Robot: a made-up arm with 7 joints.
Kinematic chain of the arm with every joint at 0, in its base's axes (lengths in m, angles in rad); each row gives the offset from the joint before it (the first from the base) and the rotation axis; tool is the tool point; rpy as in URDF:
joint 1: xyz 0 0 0.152 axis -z
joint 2: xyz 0 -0.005 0.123 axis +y
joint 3: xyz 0 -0.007 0.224 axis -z
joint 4: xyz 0 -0.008 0.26 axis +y
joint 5: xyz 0 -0.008 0.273 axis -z
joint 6: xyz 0 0 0.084 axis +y
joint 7: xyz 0 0 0.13 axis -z
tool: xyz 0 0 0 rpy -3.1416 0 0
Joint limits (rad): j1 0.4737..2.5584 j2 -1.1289..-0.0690 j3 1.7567..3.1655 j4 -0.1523..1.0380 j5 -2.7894..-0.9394 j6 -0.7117..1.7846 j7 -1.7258..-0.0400
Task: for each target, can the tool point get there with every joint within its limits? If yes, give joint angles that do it. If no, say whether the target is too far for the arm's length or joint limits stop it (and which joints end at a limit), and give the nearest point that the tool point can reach.
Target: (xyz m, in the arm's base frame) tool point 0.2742 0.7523 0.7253
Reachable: yes | joints 2.1026 -0.7981 2.7769 0.6104 -1.7875 0.4863 -0.9471
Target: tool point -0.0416 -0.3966 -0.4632
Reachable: no: joint limits stop it (at a limit: joint 1, joint 2, joint 4, joint 5, joint 6) | nearest point -0.6641 0.1357 0.2669 | short by 1.097 m
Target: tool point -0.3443 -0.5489 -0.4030
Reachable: no: joint limits stop it (at a limit: joint 1, joint 2, joint 4, joint 5) | nearest point -0.7028 0.0606 0.3008 | short by 0.998 m
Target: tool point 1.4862 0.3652 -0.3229
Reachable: no: too far | nearest point 0.7245 0.3905 0.2077 | short by 0.929 m
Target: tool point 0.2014 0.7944 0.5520
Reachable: yes | joints 1.9589 -0.7883 2.7442 0.8890 -2.1000 -0.3184 -1.3398
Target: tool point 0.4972 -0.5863 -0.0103
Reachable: no: joint limits stop it (at a limit: joint 1, joint 2, joint 3, joint 4, joint 6) | nearest point 0.6980 0.3647 0.1839 | short by 0.991 m
